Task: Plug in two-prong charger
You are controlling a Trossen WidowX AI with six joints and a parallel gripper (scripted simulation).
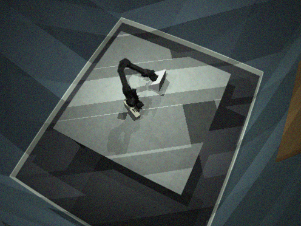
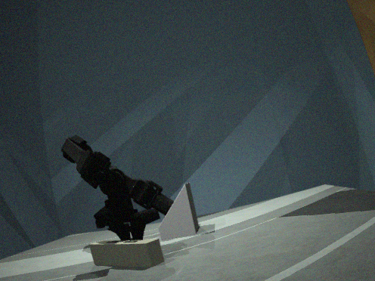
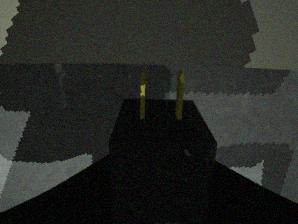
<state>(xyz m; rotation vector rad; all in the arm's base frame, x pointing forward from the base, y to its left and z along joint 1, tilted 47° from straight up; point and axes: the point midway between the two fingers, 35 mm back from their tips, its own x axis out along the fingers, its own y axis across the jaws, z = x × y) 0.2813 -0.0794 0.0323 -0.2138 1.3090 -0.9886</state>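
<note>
Right now my gripper tip is 2 cm short of the black two-prong charger, 1 cm to the left of it and 1 cm below it.
</note>
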